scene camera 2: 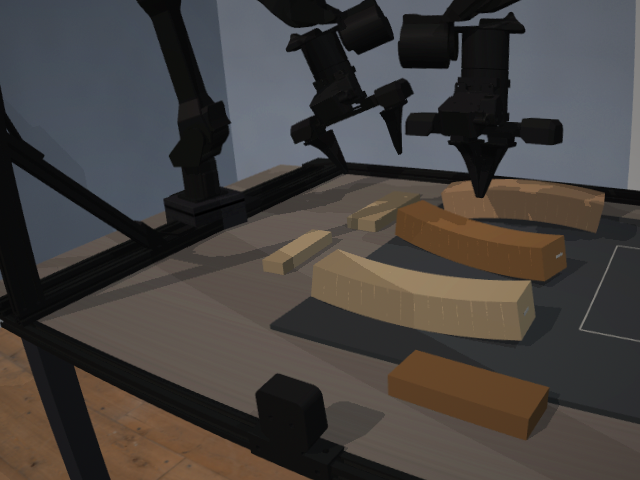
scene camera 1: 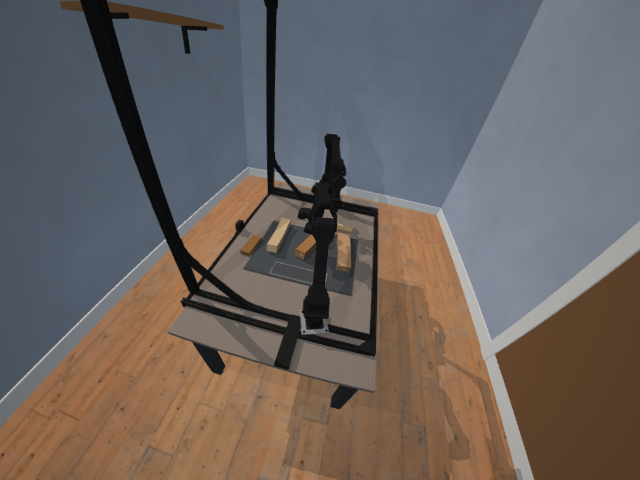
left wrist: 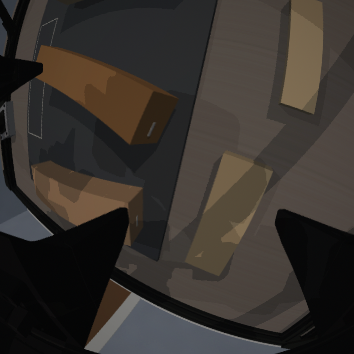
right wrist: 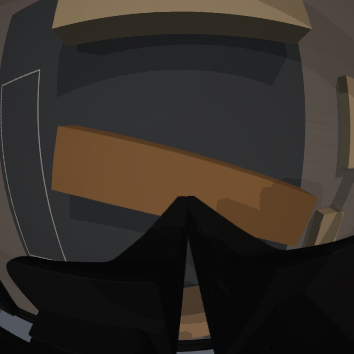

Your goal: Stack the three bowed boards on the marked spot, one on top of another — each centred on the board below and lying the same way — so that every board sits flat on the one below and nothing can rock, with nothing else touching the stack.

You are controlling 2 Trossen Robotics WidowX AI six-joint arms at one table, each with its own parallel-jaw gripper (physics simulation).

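Places are measured from the left arm's base along level axes (x ahead, y left, z up), in metres.
Pixels of known places: left gripper, fingertip midpoint: (scene camera 2: 373, 164) (left wrist: 205, 217); right gripper, fingertip midpoint: (scene camera 2: 480, 197) (left wrist: 41, 67) (right wrist: 185, 203); left arm's base at its link origin: (scene camera 2: 202, 195); right arm's base at its link origin: (scene camera 1: 314, 321) (left wrist: 2, 121).
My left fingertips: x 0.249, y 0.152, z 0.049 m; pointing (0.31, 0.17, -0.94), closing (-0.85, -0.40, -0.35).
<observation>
For each thing: its middle in the pictures, then the offset to it from my left fingertips. "spot": a spot on its surface instead.
- pale bowed board at the middle of its body: (scene camera 2: 415, 290) (scene camera 1: 279, 233) 0.194 m right, 0.237 m ahead, 0.064 m down
- orange-brown bowed board at the middle of its body: (right wrist: 195, 189) (scene camera 2: 473, 235) (left wrist: 83, 79) (scene camera 1: 312, 240) 0.024 m right, 0.196 m ahead, 0.065 m down
- tan bowed board at the middle of its body: (right wrist: 179, 308) (scene camera 2: 521, 205) (left wrist: 76, 193) (scene camera 1: 343, 251) 0.143 m left, 0.171 m ahead, 0.072 m down
- marked outline at a spot on its surface: (scene camera 2: 598, 287) (scene camera 1: 297, 266) spot: 0.013 m right, 0.368 m ahead, 0.094 m down
- flat orange-brown block at the middle of its body: (scene camera 2: 466, 392) (scene camera 1: 251, 245) 0.281 m right, 0.365 m ahead, 0.090 m down
The pale bowed board (scene camera 1: 279, 235) (scene camera 2: 413, 302) and orange-brown bowed board (scene camera 1: 306, 248) (scene camera 2: 480, 245) (right wrist: 150, 165) lie on the dark mat with middles down and ends raised. The tan bowed board (scene camera 1: 343, 253) (scene camera 2: 527, 206) (left wrist: 85, 200) lies with its middle arched up. All three lie apart. The marked outline (scene camera 1: 294, 266) (scene camera 2: 598, 287) (right wrist: 38, 110) holds no board in the parts that show. My left gripper (scene camera 2: 371, 161) (left wrist: 205, 217) is open and empty, high above the table. My right gripper (scene camera 2: 480, 196) (right wrist: 185, 203) is shut and empty above the orange-brown board.
A flat orange-brown block (scene camera 1: 250, 245) (scene camera 2: 465, 392) lies beside the mat. Two small pale pieces, one (scene camera 2: 297, 250) (left wrist: 305, 55) nearer scene camera 2 and one (scene camera 2: 382, 211) (left wrist: 230, 215) farther back, lie on the table. A black frame (scene camera 1: 374, 279) surrounds the table; its uprights rise high.
</observation>
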